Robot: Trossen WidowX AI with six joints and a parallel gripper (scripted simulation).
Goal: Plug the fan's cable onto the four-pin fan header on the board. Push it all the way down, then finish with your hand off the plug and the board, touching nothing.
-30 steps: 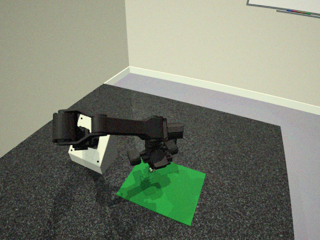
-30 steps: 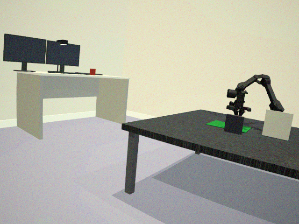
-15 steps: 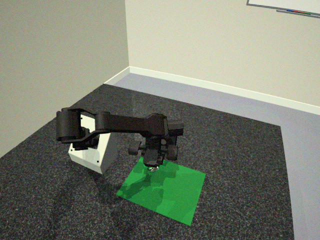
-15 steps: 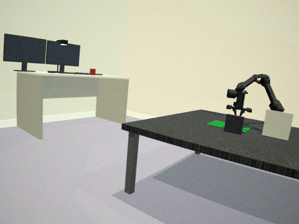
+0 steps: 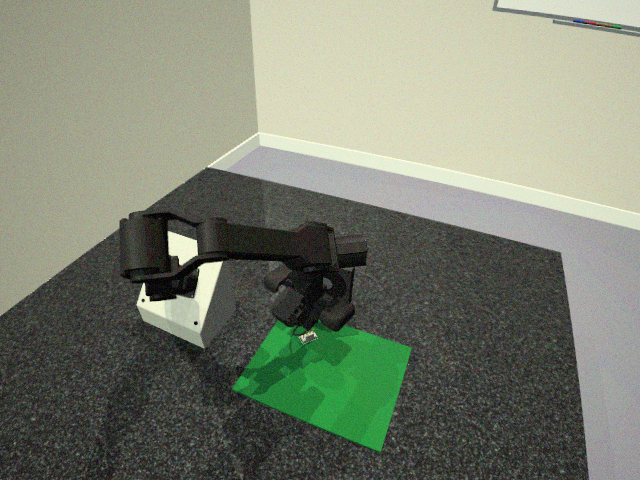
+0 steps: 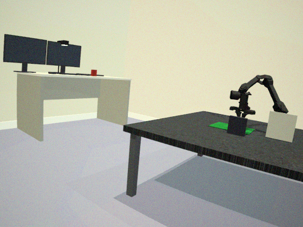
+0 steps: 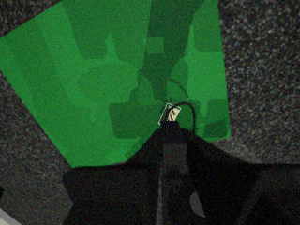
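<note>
Right now the green board is 60 mm ahead of my gripper tip, 50 mm to the right of it and 80 mm below it. Round my gripper tip: black fan (140 mm to the left, 10 mm below); dark plug (10 mm to the left, 10 mm above).
</note>
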